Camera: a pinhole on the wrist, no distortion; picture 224 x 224 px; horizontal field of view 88.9 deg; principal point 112.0 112.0 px. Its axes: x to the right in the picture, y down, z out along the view. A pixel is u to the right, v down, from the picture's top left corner.
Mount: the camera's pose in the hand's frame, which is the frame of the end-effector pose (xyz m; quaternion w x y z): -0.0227 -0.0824 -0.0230 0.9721 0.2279 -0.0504 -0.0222
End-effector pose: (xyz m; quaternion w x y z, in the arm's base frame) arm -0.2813 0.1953 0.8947 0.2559 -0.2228 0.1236 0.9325
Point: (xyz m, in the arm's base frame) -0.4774 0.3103 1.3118
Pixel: 129.1 216.5
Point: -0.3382 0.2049 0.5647
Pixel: behind the camera
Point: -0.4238 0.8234 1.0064
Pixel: 210.3 77.8
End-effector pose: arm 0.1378 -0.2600 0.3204 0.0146 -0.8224 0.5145 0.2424
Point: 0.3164 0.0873 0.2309
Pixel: 46.8 31.1
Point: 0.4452 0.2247 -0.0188
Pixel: 96.3 50.1
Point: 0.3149 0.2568 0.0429
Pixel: 71.0 68.6
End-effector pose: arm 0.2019 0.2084 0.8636 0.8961 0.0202 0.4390 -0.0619
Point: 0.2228 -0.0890 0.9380
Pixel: 128.7 29.5
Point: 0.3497 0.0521 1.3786
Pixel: 56.2 147.3
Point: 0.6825 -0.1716 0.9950
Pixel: 177.1 117.1
